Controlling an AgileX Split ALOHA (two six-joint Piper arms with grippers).
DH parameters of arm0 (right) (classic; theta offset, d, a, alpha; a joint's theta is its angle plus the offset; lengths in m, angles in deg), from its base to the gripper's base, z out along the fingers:
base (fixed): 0 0 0 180
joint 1: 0 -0.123 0 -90
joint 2: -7.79 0 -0.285 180
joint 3: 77.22 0 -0.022 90
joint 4: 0 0.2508 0 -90
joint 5: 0 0 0.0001 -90
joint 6: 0 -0.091 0 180
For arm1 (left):
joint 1: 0 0.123 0 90
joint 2: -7.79 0 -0.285 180
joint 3: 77.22 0 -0.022 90
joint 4: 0 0.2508 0 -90
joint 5: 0 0 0.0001 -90
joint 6: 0 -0.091 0 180
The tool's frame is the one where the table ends.
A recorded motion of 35 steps. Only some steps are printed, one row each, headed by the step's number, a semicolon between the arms.
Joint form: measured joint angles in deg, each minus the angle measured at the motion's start. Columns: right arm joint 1, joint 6, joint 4, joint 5, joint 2, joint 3; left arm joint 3, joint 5, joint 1, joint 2, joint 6, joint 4.
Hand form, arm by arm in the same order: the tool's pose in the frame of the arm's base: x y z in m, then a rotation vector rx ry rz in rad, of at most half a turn. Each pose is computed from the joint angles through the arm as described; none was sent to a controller.
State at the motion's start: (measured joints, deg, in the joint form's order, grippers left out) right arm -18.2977 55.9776 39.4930 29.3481 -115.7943 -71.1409; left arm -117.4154 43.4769 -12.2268 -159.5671 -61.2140 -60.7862
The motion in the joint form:
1: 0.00 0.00 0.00 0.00 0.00 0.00; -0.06 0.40 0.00 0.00 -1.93 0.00
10: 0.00 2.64 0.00 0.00 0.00 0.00; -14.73 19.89 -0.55 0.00 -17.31 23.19
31: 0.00 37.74 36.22 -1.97 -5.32 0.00; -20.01 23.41 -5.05 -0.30 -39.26 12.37
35: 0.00 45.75 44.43 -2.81 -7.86 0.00; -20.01 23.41 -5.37 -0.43 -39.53 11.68
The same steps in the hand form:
1: 0.3744 0.1538 0.1401 -0.9671 2.4578 0.4109; 0.5015 -0.1651 -0.0125 0.7171 2.4452 -0.8622
10: 0.3744 0.1538 0.1401 -1.0217 2.4306 0.3953; 0.5072 -0.1659 0.0349 1.6399 2.1295 -0.6396
31: 0.3877 0.1710 0.1186 -0.9737 2.2285 0.5597; 0.4986 -0.2207 0.0660 1.8853 1.5816 -0.6879
35: 0.3917 0.1722 0.1036 -0.9484 2.2119 0.5604; 0.4972 -0.2241 0.0655 1.8824 1.5720 -0.6994

